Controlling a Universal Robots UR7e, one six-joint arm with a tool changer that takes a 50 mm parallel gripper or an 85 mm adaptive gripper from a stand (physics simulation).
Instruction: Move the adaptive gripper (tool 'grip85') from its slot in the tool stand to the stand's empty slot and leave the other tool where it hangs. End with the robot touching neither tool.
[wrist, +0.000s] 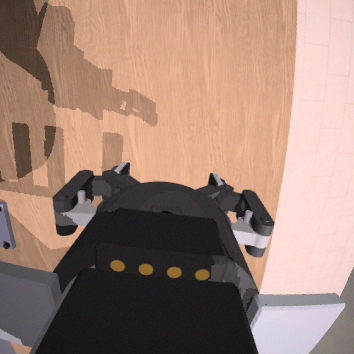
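Frame: origin at the arm's base, x ahead, y left, z up, level; metres.
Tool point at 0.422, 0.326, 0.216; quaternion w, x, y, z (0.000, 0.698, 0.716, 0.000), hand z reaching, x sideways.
Offsets run from my tool point to a thing's top centre, as dx, dy, dz. "spot": to the spot under its first point. Level surfaces: height alone.
The adaptive gripper (169, 174), black with grey finger links, is in the lower middle of the wrist view, below the camera. Its two fingers stand wide apart with nothing between them, so it is open. Its black body with a row of gold dots fills the bottom middle. A grey plate @[+0.001, -0.046, -0.012] (25, 292) shows at its lower left and a pale plate @[-0.001, +0.046, -0.012] (297, 322) at its lower right. The stand's slots and the other tool cannot be made out in this view.
Part of a blue-grey plate @[spot: +0.217, -0.339, -0.308] (6, 226) with dark bolts shows at the left edge, on the wooden table top @[dz -0.320] (215, 90). Shadows of the arm, the gripper and upright posts fall on the wood at the left. A pale tiled floor (325, 150) lies beyond the table's right edge.
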